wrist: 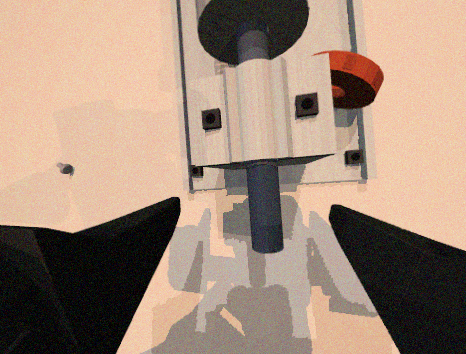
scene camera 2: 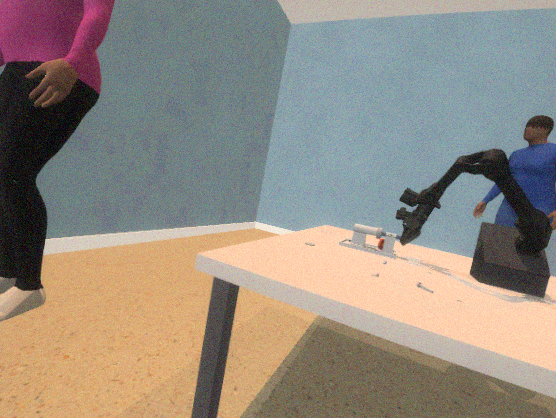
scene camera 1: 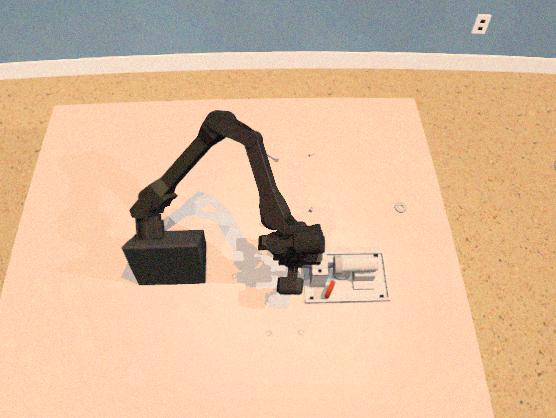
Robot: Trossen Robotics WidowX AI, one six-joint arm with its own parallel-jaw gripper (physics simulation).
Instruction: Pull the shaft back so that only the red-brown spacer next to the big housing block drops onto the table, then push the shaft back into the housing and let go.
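Frame: origin at the arm's base, x back, y right, z up, level; metres.
Seen in the pictures: gripper, fingertip midpoint: (wrist: 254,207) (scene camera 2: 401,244) (scene camera 1: 301,267); arm's base, origin of the base link: (scene camera 2: 526,247) (scene camera 1: 149,238).
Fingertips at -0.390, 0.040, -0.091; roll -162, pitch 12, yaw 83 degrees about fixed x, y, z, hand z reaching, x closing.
Offsets run from my fingertips to a thing's top centre, as dx, dy, dz. "spot": to the spot under its first point.
The white housing cylinder (scene camera 1: 357,263) (scene camera 2: 366,230) shows a dark end face @[spot: -0.084, -0.003, +0.030] (wrist: 225,30) in the wrist view. The dark blue-grey shaft @[spot: -0.002, +0.009, +0.032] (wrist: 265,215) runs from that face through the smaller white block (scene camera 1: 320,276) (scene camera 2: 388,246) (wrist: 260,110) and sticks out toward the gripper. The red-brown spacer @[-0.075, +0.056, +0.001] (scene camera 1: 330,289) (scene camera 2: 381,243) (wrist: 362,75) is off the shaft, tilted at the smaller block's side above the base plate (scene camera 1: 346,301) (wrist: 327,172); whether it touches the plate is unclear. My gripper (scene camera 2: 404,241) (wrist: 254,207) is open, its fingertips on either side of the protruding shaft, gripping nothing.
On the table lie a ring @[-0.318, -0.222, -0.050] (scene camera 1: 400,207) beyond the plate, small rings @[+0.088, +0.162, -0.052] (scene camera 1: 268,332) @[+0.005, +0.162, -0.052] (scene camera 1: 300,332), a bolt @[+0.067, -0.420, -0.037] (scene camera 1: 273,158) (scene camera 2: 425,287) and a small screw @[-0.045, -0.219, -0.041] (scene camera 1: 310,209) (wrist: 66,168). The robot's base (scene camera 1: 165,260) (scene camera 2: 510,262) stands on the table.
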